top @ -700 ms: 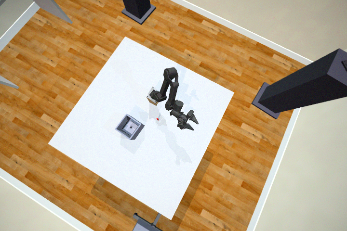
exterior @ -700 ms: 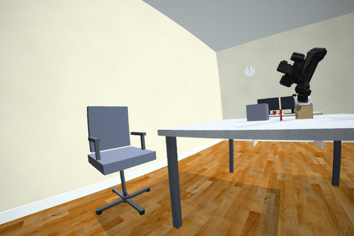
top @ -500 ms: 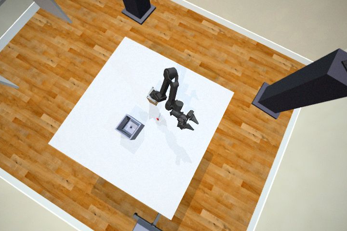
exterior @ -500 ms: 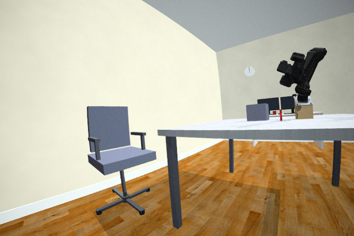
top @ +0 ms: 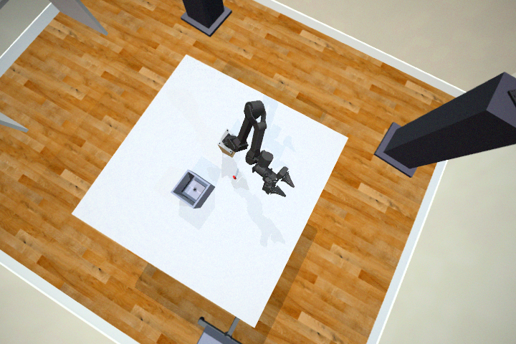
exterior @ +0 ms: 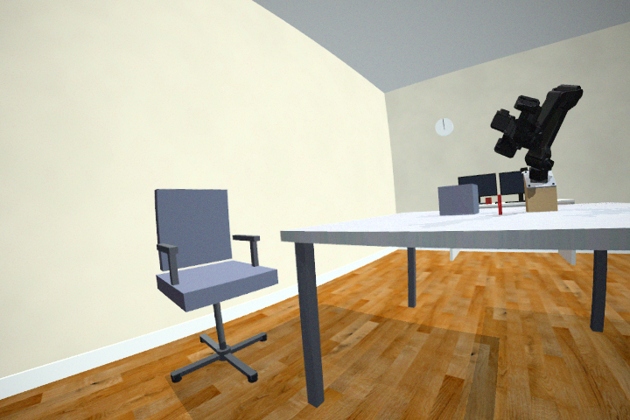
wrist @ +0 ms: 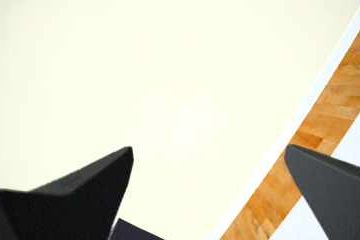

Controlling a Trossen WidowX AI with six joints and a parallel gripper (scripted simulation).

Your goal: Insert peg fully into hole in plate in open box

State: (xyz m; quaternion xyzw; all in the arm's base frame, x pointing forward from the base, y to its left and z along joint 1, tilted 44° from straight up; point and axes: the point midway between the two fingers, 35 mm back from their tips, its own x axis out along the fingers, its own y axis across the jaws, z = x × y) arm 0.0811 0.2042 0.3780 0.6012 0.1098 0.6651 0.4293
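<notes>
My hand is 8 cm short of the red peg, 27 cm to the left of it and 24 cm above it. Round my hand: pale plate: 28 cm ahead, 42 cm to the right, 24 cm below.
</notes>
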